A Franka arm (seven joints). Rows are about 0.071 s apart.
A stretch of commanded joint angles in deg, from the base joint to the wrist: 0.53 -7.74 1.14 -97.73 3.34 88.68 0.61; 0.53 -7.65 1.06 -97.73 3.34 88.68 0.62; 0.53 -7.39 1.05 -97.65 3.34 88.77 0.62; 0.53 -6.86 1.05 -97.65 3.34 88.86 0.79; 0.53 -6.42 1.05 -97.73 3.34 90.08 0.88; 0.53 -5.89 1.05 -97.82 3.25 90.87 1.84; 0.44 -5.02 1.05 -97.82 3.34 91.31 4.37; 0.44 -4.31 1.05 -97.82 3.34 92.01 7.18; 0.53 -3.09 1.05 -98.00 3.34 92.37 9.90; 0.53 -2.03 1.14 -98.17 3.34 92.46 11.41; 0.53 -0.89 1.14 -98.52 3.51 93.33 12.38
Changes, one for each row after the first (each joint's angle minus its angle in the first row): 0.00 0.09 -0.08 0.00 0.00 0.00 0.01; 0.00 0.35 -0.09 0.08 0.00 0.09 0.01; 0.00 0.88 -0.09 0.08 0.00 0.18 0.18; 0.00 1.32 -0.09 0.00 0.00 1.40 0.27; 0.00 1.85 -0.09 -0.09 -0.09 2.19 1.23; -0.09 2.72 -0.09 -0.09 0.00 2.63 3.76; -0.09 3.43 -0.09 -0.09 0.00 3.33 6.57; 0.00 4.65 -0.09 -0.27 0.00 3.69 9.29; 0.00 5.71 0.00 -0.44 0.00 3.78 10.80; 0.00 6.85 0.00 -0.79 0.17 4.65 11.77
